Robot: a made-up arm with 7 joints.
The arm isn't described. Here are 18 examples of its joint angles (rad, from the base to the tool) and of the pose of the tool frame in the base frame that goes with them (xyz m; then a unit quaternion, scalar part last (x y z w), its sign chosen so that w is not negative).
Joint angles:
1: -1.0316 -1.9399 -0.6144 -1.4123 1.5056 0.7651 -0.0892
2: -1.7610 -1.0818 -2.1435 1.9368 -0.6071 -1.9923 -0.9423
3: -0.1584 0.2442 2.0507 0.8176 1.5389 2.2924 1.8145
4: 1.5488 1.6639 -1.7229 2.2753 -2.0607 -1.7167 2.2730
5: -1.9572 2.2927 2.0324 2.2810 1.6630 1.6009 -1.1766
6: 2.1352 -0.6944 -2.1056 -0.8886 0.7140 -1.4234 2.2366
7: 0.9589 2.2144 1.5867 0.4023 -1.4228 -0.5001 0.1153
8: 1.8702 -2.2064 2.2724 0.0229 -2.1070 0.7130 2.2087
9: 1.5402 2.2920 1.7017 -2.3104 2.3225 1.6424 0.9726
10: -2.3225 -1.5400 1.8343 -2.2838 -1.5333 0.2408 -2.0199
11: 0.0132 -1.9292 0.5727 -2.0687 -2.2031 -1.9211 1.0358
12: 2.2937 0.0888 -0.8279 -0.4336 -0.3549 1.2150 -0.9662
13: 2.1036 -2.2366 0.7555 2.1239 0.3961 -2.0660 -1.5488
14: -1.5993 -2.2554 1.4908 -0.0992 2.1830 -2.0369 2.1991
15: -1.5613 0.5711 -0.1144 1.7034 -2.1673 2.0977 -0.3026
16: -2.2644 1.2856 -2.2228 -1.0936 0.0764 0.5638 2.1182
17: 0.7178 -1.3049 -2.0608 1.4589 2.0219 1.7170 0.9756
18: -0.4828 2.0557 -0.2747 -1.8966 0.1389 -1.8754 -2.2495
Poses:
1: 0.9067 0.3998 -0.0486 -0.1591 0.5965 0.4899 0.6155
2: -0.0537 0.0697 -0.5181 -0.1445 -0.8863 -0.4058 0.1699
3: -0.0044 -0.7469 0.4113 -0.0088 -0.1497 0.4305 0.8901
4: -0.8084 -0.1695 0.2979 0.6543 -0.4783 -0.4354 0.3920
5: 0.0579 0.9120 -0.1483 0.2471 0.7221 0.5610 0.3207
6: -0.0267 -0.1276 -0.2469 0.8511 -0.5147 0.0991 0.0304
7: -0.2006 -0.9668 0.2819 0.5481 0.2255 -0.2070 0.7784
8: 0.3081 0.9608 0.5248 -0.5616 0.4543 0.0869 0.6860
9: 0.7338 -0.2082 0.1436 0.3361 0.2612 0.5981 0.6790
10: 0.0705 0.2659 0.7318 -0.0217 0.0330 0.4372 0.8985
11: -0.2230 0.4714 0.2111 -0.3190 -0.4033 -0.4262 0.7443
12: -0.5430 0.4712 -0.0715 -0.6866 -0.1616 0.5735 0.4166
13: 0.3796 0.4322 0.0887 0.6333 0.2091 0.6058 0.4339
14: 0.4008 0.1280 0.0353 -0.1614 0.5067 -0.3769 0.7583
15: -0.2548 0.5659 -0.2720 -0.7914 -0.5024 0.3031 0.1714
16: -0.3294 -0.5953 -0.4659 0.5440 0.7394 -0.3827 0.1046
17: 1.0121 -0.1704 0.5531 0.4664 -0.3281 0.7700 0.2861
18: 0.2887 -0.2368 0.0322 -0.6823 0.4458 -0.3426 0.4673
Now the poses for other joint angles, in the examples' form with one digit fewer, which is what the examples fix.
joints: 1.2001 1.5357 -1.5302 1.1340 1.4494 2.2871 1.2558
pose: -0.781 0.161 -0.178 0.135 -0.543 -0.606 0.565
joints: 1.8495 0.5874 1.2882 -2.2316 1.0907 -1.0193 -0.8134
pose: -0.569 -0.427 -0.041 0.370 -0.483 -0.358 0.708
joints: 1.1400 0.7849 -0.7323 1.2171 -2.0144 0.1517 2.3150
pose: 0.636 -0.614 -0.343 0.789 0.110 0.517 0.313
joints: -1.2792 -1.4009 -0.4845 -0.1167 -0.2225 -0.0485 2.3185
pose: -0.671 -0.122 0.355 -0.331 -0.390 0.510 0.692
